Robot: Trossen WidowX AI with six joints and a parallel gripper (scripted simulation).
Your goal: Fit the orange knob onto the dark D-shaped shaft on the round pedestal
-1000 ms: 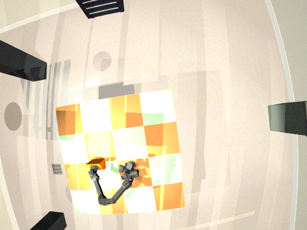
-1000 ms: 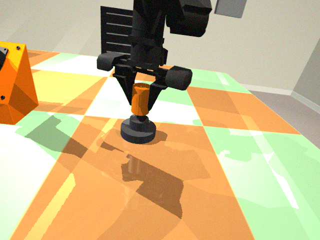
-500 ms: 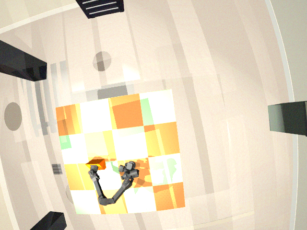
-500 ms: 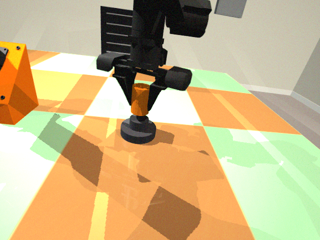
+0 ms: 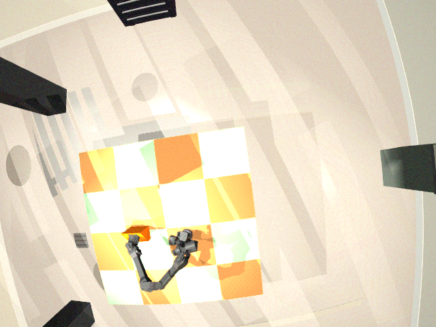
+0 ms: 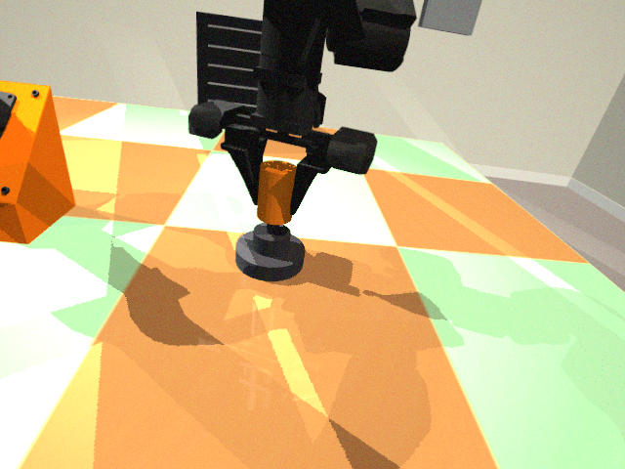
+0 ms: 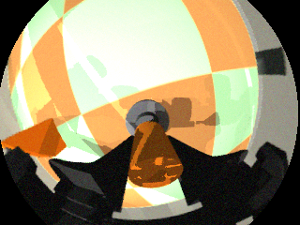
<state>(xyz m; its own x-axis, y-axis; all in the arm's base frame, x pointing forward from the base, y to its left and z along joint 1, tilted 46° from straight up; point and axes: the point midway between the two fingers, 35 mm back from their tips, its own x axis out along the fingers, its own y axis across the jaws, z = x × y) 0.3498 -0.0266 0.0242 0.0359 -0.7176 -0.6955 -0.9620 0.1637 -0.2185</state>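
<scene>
The knob is 2 cm above my gripper tip. Round my gripper tip: pedestal: 4 cm below.
</scene>
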